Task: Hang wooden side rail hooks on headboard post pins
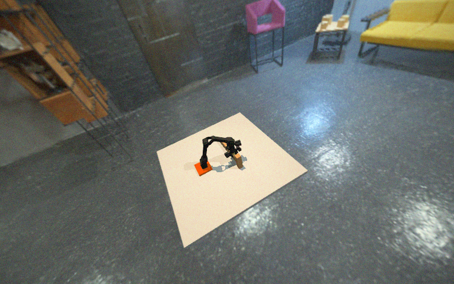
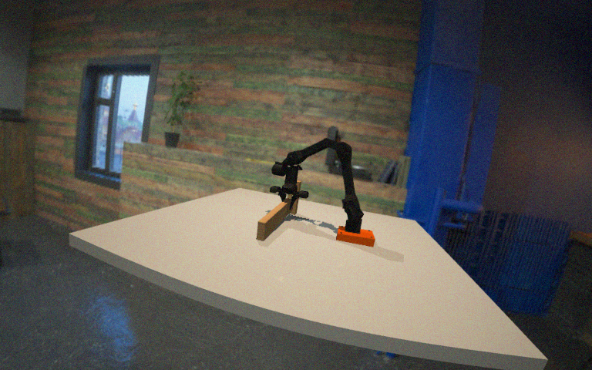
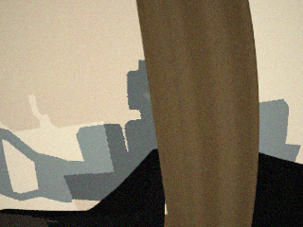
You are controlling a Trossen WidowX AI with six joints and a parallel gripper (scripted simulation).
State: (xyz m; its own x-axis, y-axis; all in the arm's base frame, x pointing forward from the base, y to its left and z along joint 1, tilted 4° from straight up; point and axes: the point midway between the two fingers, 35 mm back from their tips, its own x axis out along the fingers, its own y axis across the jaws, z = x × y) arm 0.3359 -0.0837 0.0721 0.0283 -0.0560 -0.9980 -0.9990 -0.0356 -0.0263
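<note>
The headboard post is 120 mm to the right of my gripper tip and 40 mm above it.
</note>
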